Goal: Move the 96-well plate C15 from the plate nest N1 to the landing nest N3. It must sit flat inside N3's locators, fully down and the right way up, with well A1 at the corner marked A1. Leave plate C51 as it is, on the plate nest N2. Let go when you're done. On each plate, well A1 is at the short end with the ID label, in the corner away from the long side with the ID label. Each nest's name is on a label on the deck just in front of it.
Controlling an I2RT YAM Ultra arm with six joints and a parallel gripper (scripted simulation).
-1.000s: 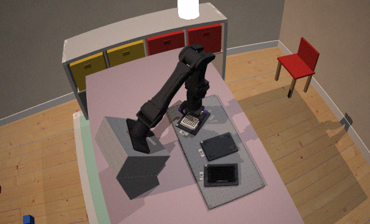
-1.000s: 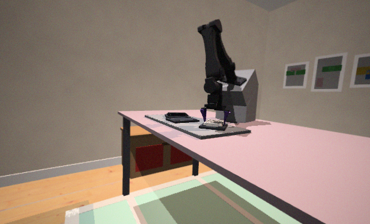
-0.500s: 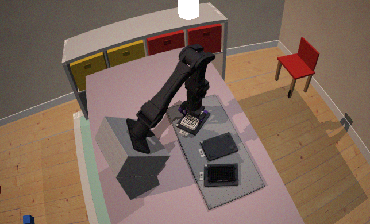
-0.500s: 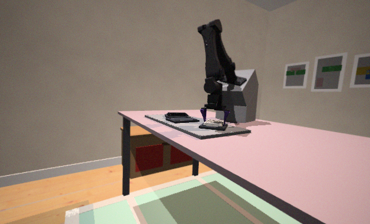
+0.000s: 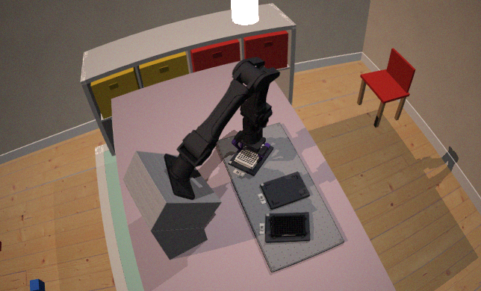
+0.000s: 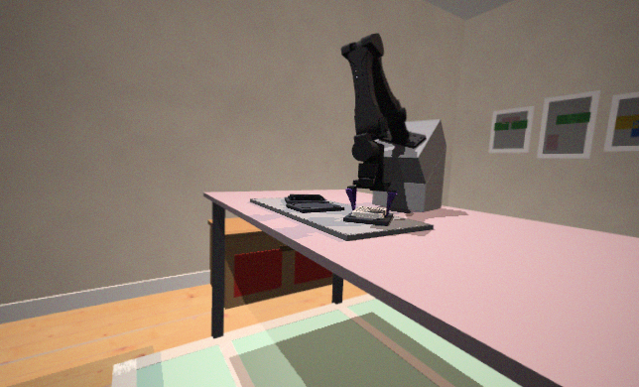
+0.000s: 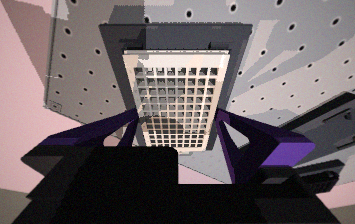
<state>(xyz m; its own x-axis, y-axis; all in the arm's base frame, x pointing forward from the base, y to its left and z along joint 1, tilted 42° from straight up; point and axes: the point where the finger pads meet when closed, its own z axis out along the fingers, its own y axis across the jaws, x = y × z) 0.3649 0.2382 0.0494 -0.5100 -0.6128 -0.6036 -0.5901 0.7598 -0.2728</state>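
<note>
My gripper is now right at the white 96-well plate C15. Also, from my hand: dark plate nest N1 (10 mm below); then deck label (70 mm to the right, 60 mm behind, 20 mm below); then dark landing nest N3 (190 mm to the right, 100 mm ahead, 10 mm below).
</note>
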